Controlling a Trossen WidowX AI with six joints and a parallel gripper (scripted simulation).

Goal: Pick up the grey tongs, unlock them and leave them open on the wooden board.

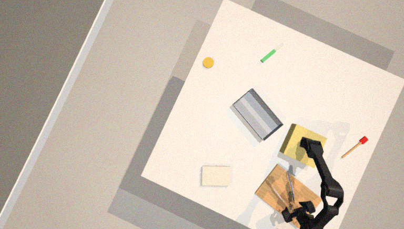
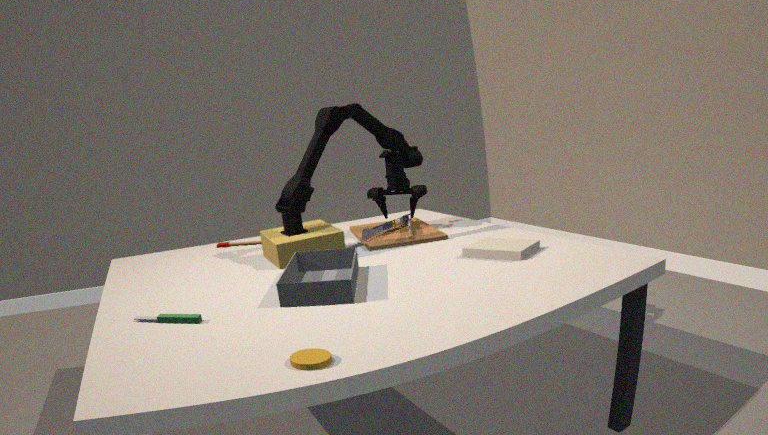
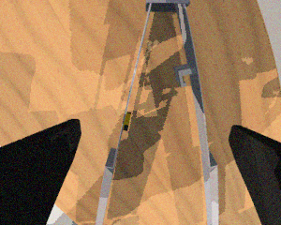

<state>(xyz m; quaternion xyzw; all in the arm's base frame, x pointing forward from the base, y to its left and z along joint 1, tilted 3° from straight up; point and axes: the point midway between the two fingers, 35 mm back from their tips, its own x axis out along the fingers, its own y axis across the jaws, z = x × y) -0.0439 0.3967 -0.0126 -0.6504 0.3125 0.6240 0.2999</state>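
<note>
The yellow lock piece lies 2 cm below my gripper tip, 1 cm to the right of it and 1 cm behind it. Also, from my gripper tip: wooden board: 4 cm to the right, 4 cm below, 2 cm ahead; red-tipped stick: 48 cm to the right, 31 cm behind, 4 cm below; cream slab: 51 cm ahead, 3 cm below, 2 cm to the right.
</note>
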